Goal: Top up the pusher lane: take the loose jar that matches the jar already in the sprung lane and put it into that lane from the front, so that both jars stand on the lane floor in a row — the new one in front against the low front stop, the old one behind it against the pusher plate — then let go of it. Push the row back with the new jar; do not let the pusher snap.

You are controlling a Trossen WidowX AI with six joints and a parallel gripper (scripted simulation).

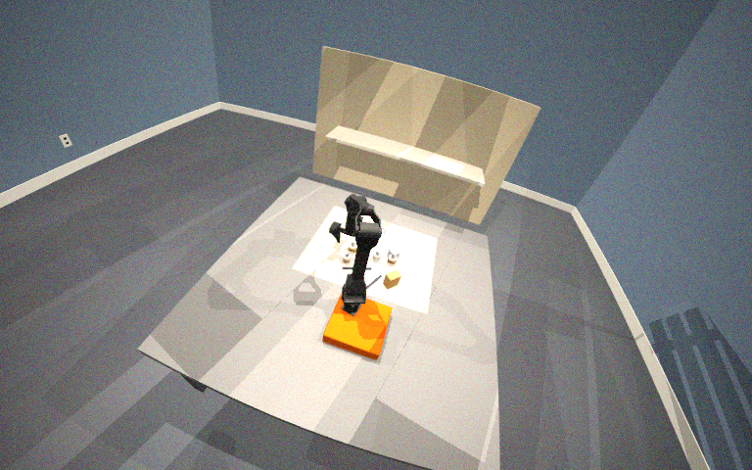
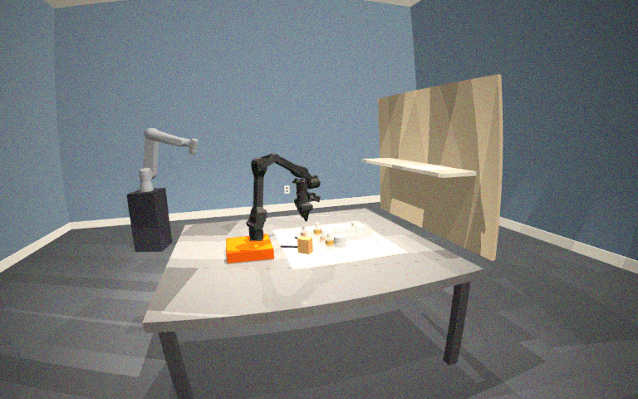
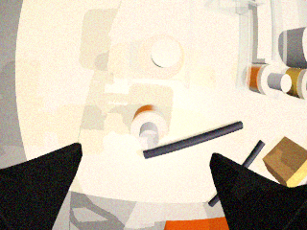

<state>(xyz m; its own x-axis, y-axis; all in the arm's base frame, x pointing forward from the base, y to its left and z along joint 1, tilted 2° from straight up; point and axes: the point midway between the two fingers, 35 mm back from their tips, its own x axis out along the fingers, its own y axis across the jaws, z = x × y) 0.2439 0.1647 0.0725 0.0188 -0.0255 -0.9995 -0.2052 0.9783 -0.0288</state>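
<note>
Now: gripper tip 170 mm short of the grey lid, 180 mm to the left of it and 70 mm above it. From my gripper tip the other things lie so: pusher lane: 230 mm ahead, 60 mm to the right, 80 mm below; then tan cube: 240 mm to the right, 70 mm below; then shelf: 590 mm ahead, 10 mm to the left, 270 mm above.
</note>
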